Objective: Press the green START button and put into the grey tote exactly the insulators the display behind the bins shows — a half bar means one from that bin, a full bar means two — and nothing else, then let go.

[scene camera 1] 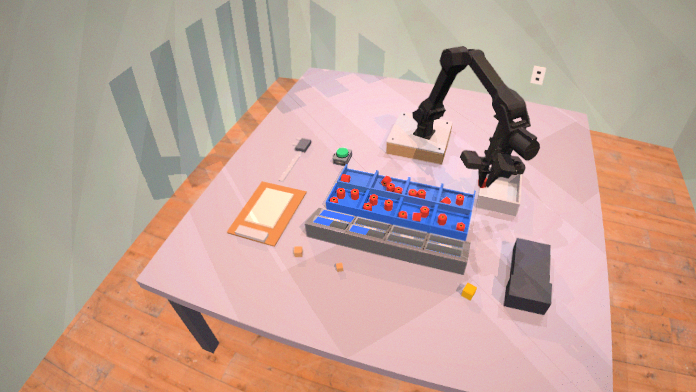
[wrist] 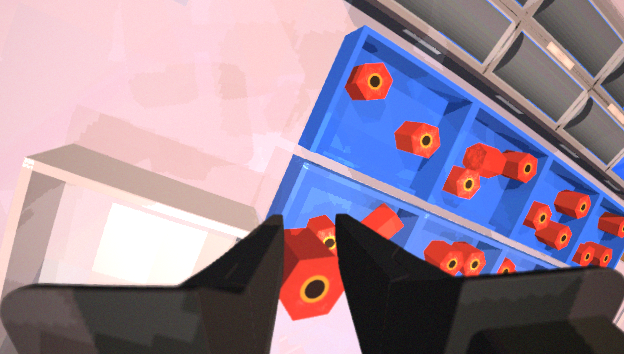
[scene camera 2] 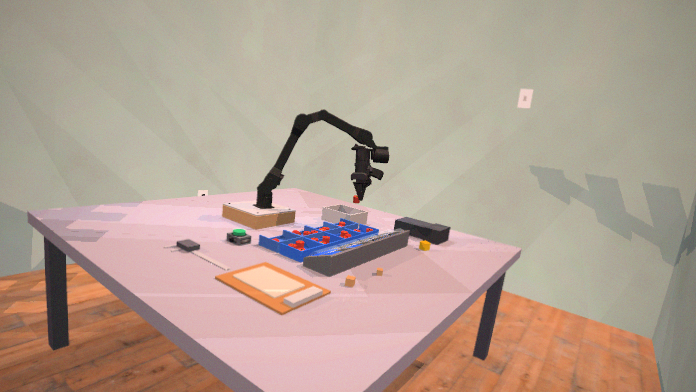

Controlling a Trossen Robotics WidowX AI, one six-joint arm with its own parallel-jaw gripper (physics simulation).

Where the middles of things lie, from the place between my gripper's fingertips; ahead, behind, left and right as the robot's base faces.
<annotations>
Now: hand 120 mm past the grey tote point(scene camera 1: 504, 194), 90 mm above it and 40 mm to the right of it. From my hand the other things lie so: dark box point(scene camera 1: 529, 289) (210 mm to the left, 170 mm ahead, 90 mm below).
</annotations>
